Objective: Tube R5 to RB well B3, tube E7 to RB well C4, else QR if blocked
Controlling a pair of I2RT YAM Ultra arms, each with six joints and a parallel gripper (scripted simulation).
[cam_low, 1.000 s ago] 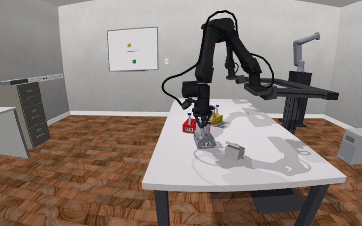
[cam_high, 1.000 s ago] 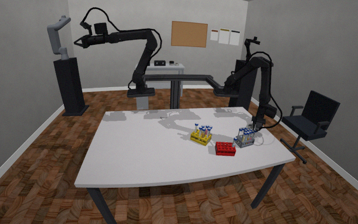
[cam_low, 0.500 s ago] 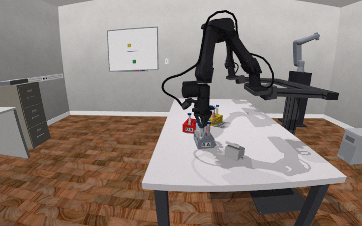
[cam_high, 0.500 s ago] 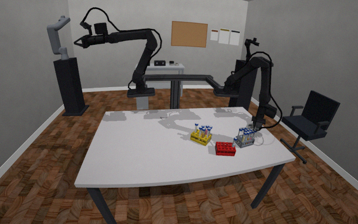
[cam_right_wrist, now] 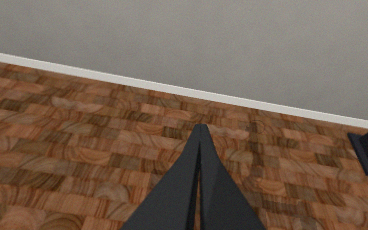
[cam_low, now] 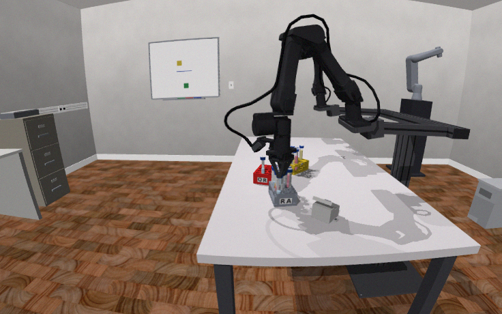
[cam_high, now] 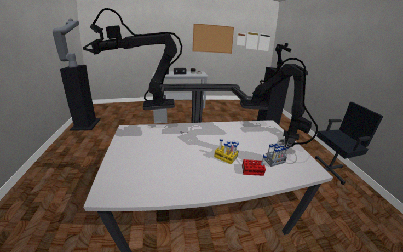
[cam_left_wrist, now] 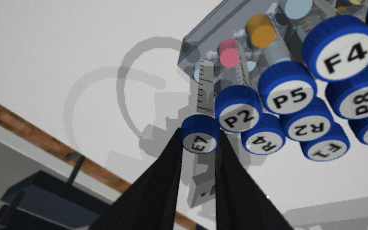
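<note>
My left hand is 10 mm past the grey rack RA, 60 mm to the left of it and 100 mm above it. From my left hand the other things lie so: red rack QR 60 mm ahead, 250 mm to the right, 100 mm below; grey button box 160 mm behind, 70 mm to the left, 80 mm below; yellow rack RB 90 mm behind, 390 mm to the right, 100 mm below.
</note>
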